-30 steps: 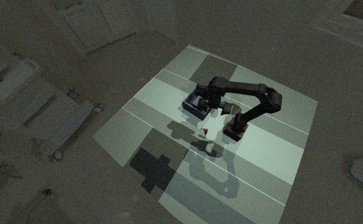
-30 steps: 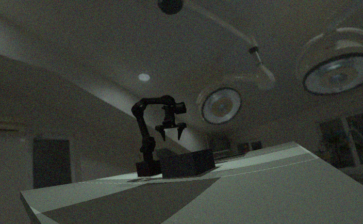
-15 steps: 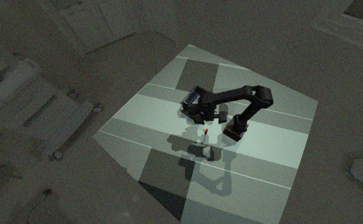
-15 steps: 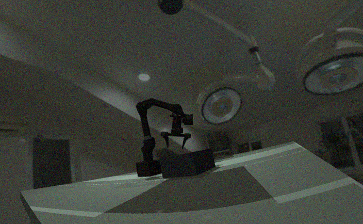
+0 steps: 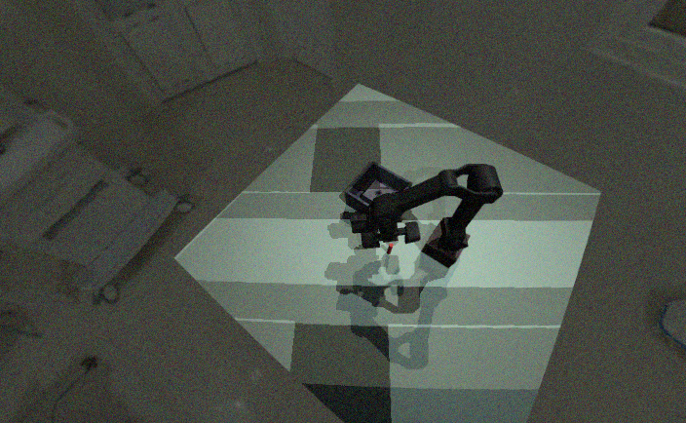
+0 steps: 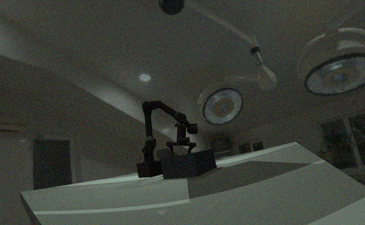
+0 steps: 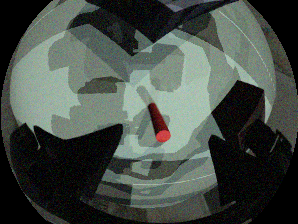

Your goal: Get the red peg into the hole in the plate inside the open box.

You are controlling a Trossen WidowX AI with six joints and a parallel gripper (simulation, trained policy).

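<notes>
The red peg is 1 cm to the left of my gripper tip and 4 cm below it. Round my gripper tip: dark box (19 cm ahead, 13 cm to the right, 5 cm below); then pale plate (19 cm ahead, 13 cm to the right, 3 cm below).
</notes>
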